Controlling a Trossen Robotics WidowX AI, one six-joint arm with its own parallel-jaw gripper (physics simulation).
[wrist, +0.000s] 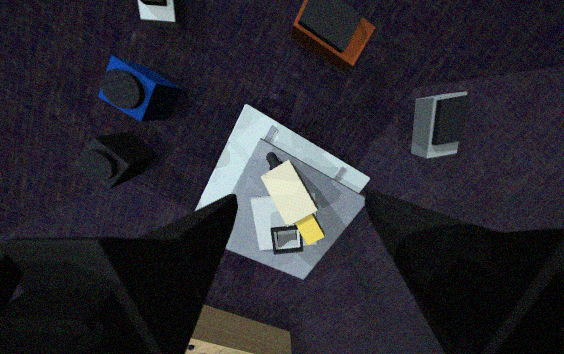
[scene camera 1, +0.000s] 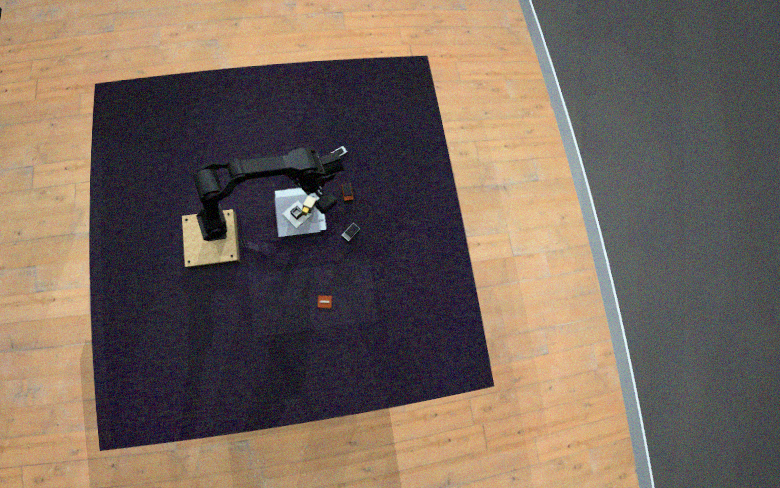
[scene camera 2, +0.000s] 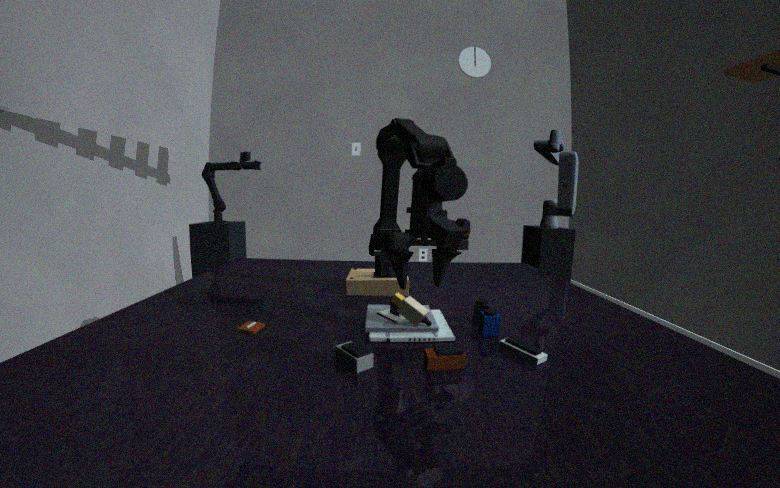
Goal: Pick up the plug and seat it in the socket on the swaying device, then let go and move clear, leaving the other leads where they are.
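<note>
The plug, a cream block (scene camera 1: 309, 201) (scene camera 2: 415, 309) (wrist: 289, 192) with a yellow tip, lies tilted on the device, its yellow end raised beside the socket and its black cable end low. The socket, a black square frame (wrist: 273, 241) on a pale plate, sits right by the yellow tip; in the scene camera 2 view it is largely hidden. The device has a grey top plate (scene camera 2: 376, 319) (wrist: 310, 260) over a white base (scene camera 2: 445, 332) (wrist: 240, 130). My gripper (scene camera 2: 420, 286) (wrist: 300, 198) is open and empty above the plug, its fingertips apart on either side of it in the wrist view.
Around the device stand a blue block (scene camera 2: 490, 325) (wrist: 145, 80), a dark block (wrist: 127, 150), a white one (scene camera 1: 342, 150) (scene camera 2: 526, 352) (wrist: 157, 12), an orange one (scene camera 2: 445, 360) (wrist: 362, 42) and a grey one (scene camera 2: 362, 362) (wrist: 422, 127). A flat orange piece (scene camera 1: 325, 305) (scene camera 2: 251, 329) lies farther off.
</note>
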